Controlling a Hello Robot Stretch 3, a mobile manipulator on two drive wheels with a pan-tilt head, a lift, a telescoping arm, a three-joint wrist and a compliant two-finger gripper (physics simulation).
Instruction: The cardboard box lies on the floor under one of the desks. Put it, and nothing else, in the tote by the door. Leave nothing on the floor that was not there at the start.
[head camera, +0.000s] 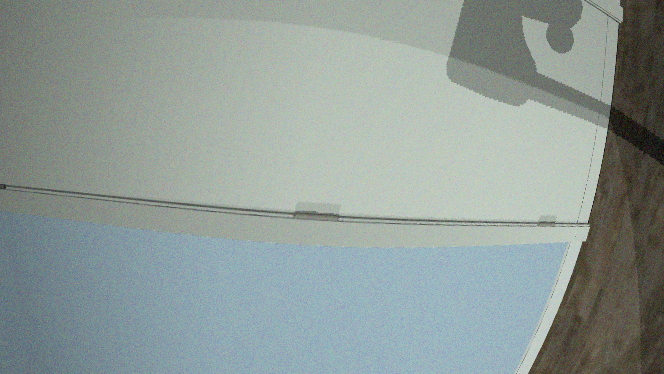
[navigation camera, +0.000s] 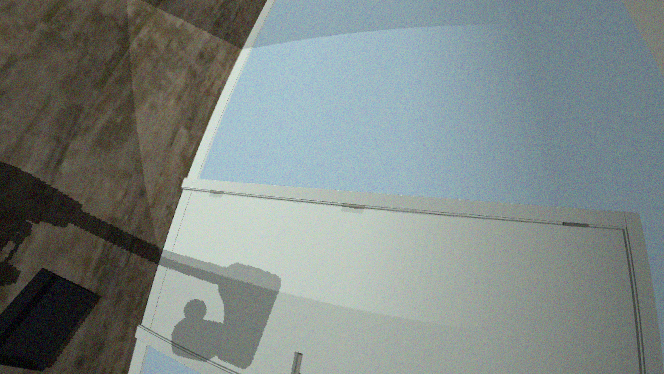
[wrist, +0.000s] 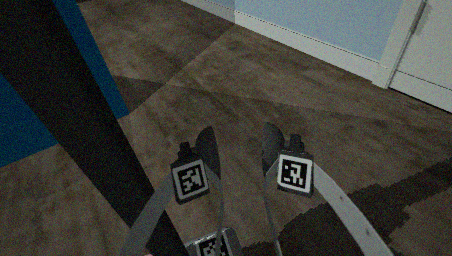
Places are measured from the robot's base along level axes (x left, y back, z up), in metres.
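Pixels of known places: gripper, between the fingertips: (wrist: 239, 143).
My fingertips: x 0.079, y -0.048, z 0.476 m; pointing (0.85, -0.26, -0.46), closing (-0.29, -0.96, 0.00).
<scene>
Behind a point stands the place of what it marks.
My gripper (wrist: 239, 143) {x 0.079, y -0.048, z 0.476 m} is open and empty in the wrist view, with a wide gap between its two fingertips and wood floor beyond them. A white door (head camera: 320, 130) {x 0.397, y -0.905, z 1.040 m} (navigation camera: 410, 265) {x 0.366, y -0.914, z 1.273 m} (wrist: 434, 47) {x 0.485, y -0.881, z 0.205 m} stands in the blue wall. A dark, box-like thing (navigation camera: 55, 320) {x -0.227, y -0.664, z 0.003 m} is on the floor at the lower left of the navigation view, near the door; I cannot tell if it is the tote. The cardboard box does not show in these views.
A large blue panel (wrist: 22, 122) {x 0.778, y 0.522, z 0.136 m} stands at the left in the wrist view, behind a black slanted bar (wrist: 90, 115). The light blue wall (head camera: 300, 300) {x 0.785, y -0.819, z 1.023 m} (navigation camera: 400, 110) {x 1.058, y -0.745, z 1.180 m} (wrist: 320, 25) {x 0.956, y -0.773, z 0.157 m} has a white baseboard. The robot's shadow falls on the door and floor.
</scene>
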